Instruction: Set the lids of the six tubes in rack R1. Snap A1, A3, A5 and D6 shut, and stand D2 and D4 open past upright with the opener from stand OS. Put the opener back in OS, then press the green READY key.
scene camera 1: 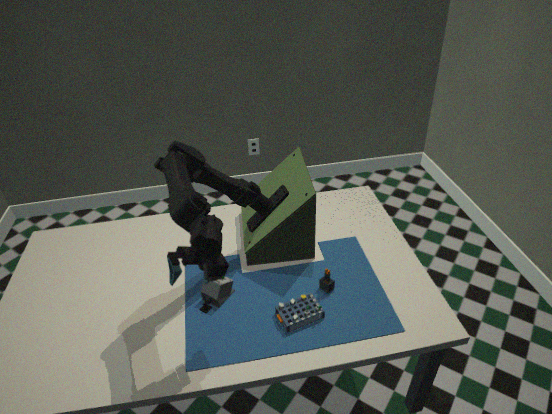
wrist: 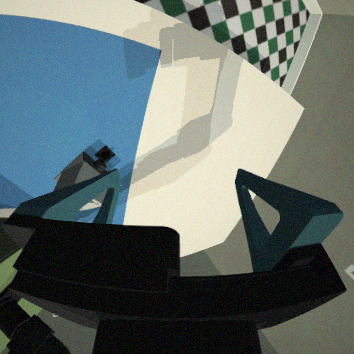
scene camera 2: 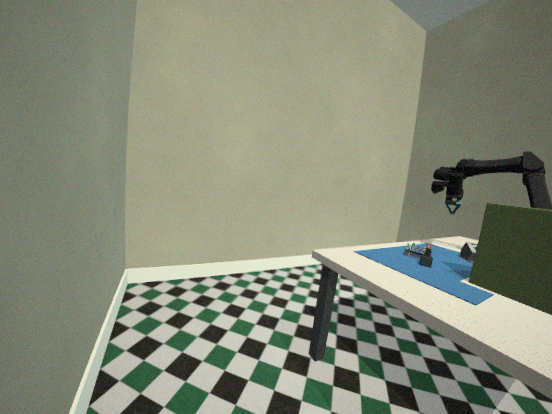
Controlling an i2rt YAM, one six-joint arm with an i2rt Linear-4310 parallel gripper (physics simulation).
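Pixels of known places: gripper, fingertip midpoint: point(scene camera 1: 187, 283) point(wrist: 177, 174) point(scene camera 2: 453, 209); arm's base, link origin: point(scene camera 1: 268, 209) point(scene camera 2: 540, 249).
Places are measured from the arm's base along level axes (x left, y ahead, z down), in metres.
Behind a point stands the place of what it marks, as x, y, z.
Observation:
Rack R1 point(scene camera 1: 300, 314) {0.001, 0.395, 0.118} point(scene camera 2: 414, 252) {0.060, 0.367, 0.126} stands on the blue mat, with small pale, yellow and green lids on top; they are too small to tell which are shut. Stand OS point(scene camera 1: 327, 285) {0.117, 0.313, 0.111} point(scene camera 2: 426, 261) {0.137, 0.284, 0.127} is beside the rack, with the orange-topped opener point(scene camera 1: 327, 273) point(scene camera 2: 429, 247) upright in it. The grey key box point(scene camera 1: 218, 291) {-0.228, 0.263, 0.086} point(scene camera 2: 467, 251) {-0.198, 0.239, 0.107} point(wrist: 79, 173) {-0.228, 0.264, 0.086} sits near the mat's left edge in scene camera 1; its green READY key is hidden by the arm there. My gripper point(scene camera 1: 197, 281) {-0.303, 0.364, -0.076} point(scene camera 2: 453, 208) {-0.303, 0.364, -0.076} point(wrist: 177, 174) {-0.303, 0.364, -0.076} is open and empty, above the table near the key box and away from the rack.
The arm is mounted on a sloped green block point(scene camera 1: 292, 187) {0.090, 0.009, -0.082} point(scene camera 2: 515, 250) {0.146, 0.043, 0.003} behind the blue mat point(scene camera 1: 250, 340) {-0.162, 0.424, 0.149} point(scene camera 2: 380, 255) {0.209, 0.439, 0.149} point(wrist: 65, 90) {-0.206, 0.385, 0.149}. A small black piece point(scene camera 1: 205, 306) {-0.277, 0.269, 0.135} point(wrist: 104, 155) {-0.276, 0.269, 0.138} lies against the key box. The white table point(scene camera 1: 60, 300) {-0.762, 0.097, 0.152} point(wrist: 210, 200) {-0.655, 0.066, 0.152} extends past the mat on the left.

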